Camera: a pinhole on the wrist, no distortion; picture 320 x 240 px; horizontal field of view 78.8 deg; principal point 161.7 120.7 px. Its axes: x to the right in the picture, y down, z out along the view. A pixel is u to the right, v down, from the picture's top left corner.
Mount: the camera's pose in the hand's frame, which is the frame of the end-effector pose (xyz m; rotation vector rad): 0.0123 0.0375 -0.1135 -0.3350 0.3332 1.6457
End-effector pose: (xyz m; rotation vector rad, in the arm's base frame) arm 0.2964 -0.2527 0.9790 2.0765 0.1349 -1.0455
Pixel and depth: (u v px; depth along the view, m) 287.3 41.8 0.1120
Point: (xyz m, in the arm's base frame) 0.4174 -0.3398 1.0514
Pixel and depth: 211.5 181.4 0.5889
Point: 0.0984 -0.7289 1.2327
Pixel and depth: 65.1 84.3 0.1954
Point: 0.2794 -0.3595 0.9241
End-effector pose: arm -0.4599 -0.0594 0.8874 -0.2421 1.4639 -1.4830
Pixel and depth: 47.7 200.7 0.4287
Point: -0.1263 -0.2048 1.0814
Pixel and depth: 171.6 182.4 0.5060
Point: -0.0115 -0.1032 0.8380
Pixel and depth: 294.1 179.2 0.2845
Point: -0.2054 0.0411 0.6819
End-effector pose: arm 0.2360 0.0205 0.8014 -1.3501 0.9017 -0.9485
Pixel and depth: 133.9 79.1 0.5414
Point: 0.6685 0.0563 0.6156
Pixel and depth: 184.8 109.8 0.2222
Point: 0.3200 0.0327 0.6508
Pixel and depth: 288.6 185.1 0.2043
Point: 0.2355 0.0941 0.5660
